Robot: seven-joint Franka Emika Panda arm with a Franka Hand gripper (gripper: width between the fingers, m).
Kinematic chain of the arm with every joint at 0, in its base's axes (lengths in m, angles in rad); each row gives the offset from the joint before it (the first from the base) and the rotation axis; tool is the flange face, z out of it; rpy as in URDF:
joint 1: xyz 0 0 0.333 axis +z
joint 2: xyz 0 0 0 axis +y
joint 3: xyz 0 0 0.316 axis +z
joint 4: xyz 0.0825 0 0 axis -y
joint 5: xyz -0.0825 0 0.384 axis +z
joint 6: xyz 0 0 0 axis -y
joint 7: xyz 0.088 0 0 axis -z
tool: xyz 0 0 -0.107 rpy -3.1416 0 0
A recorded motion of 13 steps. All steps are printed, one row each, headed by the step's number.
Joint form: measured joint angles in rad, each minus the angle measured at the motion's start. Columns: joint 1, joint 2, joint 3, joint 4, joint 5, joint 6, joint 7.
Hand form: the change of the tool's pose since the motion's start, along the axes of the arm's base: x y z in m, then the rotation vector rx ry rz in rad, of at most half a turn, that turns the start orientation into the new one. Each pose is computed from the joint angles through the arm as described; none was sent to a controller.
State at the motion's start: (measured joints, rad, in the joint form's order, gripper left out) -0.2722 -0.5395 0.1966 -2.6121 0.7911 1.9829 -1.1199
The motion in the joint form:
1: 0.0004 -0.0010 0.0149 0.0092 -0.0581 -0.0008 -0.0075
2: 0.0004 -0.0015 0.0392 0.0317 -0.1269 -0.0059 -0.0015
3: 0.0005 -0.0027 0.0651 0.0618 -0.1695 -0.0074 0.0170
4: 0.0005 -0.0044 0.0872 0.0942 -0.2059 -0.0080 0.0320
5: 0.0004 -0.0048 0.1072 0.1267 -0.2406 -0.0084 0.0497
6: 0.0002 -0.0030 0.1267 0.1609 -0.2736 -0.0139 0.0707
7: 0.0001 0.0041 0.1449 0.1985 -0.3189 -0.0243 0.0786
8: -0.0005 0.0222 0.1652 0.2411 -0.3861 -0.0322 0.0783
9: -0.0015 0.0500 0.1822 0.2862 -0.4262 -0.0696 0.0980
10: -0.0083 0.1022 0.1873 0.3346 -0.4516 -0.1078 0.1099
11: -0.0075 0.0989 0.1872 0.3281 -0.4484 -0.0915 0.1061
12: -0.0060 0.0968 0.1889 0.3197 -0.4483 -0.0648 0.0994
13: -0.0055 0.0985 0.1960 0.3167 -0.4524 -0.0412 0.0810
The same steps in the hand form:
1: 0.0003 0.0033 0.0017 -0.0591 -0.0037 0.0488
2: 0.0028 0.0101 0.0083 -0.1310 -0.0074 0.1017
3: 0.0075 0.0193 0.0197 -0.1830 -0.0200 0.1302
4: 0.0124 0.0279 0.0329 -0.2287 -0.0402 0.1539
5: 0.0170 0.0362 0.0459 -0.2712 -0.0595 0.1715
6: 0.0213 0.0450 0.0588 -0.3094 -0.0739 0.1865
7: 0.0259 0.0531 0.0707 -0.3565 -0.0883 0.2185
8: 0.0327 0.0606 0.0808 -0.4224 -0.1022 0.2666
9: 0.0386 0.0687 0.0865 -0.4506 -0.0781 0.2948
10: 0.0501 0.0688 0.0855 -0.4511 -0.0374 0.3124
11: 0.0503 0.0687 0.0852 -0.4521 -0.0506 0.3091
12: 0.0514 0.0690 0.0842 -0.4581 -0.0715 0.3083
13: 0.0533 0.0714 0.0836 -0.4689 -0.0957 0.3255

